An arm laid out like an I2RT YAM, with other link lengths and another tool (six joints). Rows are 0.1 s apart.
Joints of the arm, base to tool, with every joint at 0 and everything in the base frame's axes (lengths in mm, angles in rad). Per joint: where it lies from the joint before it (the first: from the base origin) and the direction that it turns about. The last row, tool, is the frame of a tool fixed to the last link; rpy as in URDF.
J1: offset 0.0 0.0 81.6 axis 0 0 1
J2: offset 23.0 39.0 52.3 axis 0 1 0
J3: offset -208.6 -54.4 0.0 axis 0 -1 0
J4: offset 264.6 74.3 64.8 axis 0 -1 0
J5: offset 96.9 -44.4 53.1 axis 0 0 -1
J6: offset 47.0 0.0 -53.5 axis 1 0 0
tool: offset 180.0 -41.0 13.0 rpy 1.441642 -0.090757 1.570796
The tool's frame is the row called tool.
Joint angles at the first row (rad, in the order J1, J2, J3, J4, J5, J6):
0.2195 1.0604 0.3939 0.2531 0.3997 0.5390
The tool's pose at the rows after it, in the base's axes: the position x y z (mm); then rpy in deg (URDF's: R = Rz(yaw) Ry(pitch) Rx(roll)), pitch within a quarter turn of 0, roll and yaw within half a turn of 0:
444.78 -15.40 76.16 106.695 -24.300 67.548
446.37 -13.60 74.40 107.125 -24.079 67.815
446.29 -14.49 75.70 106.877 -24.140 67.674
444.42 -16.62 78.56 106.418 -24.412 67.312
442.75 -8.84 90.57 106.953 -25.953 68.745
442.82 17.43 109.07 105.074 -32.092 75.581
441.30 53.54 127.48 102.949 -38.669 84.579
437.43 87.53 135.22 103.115 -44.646 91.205
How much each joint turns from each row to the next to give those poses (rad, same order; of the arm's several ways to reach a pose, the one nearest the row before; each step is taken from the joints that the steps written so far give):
-0.0002 0.0047 -0.0002 0.0031 -0.0031 -0.0018
0.0001 0.0131 0.0090 -0.0027 -0.0074 -0.0026
0.0000 -0.0021 -0.0007 0.0022 0.0045 0.0005
0.0000 -0.0177 -0.0077 -0.0027 0.0089 0.0039
0.0022 -0.0729 0.0125 -0.0828 -0.0353 0.0151
-0.0007 -0.1277 -0.0429 -0.0164 -0.1252 0.0360
0.0031 -0.1067 -0.0292 -0.0134 -0.1547 0.0504
0.0058 -0.0391 0.0008 -0.0161 -0.1342 0.0686

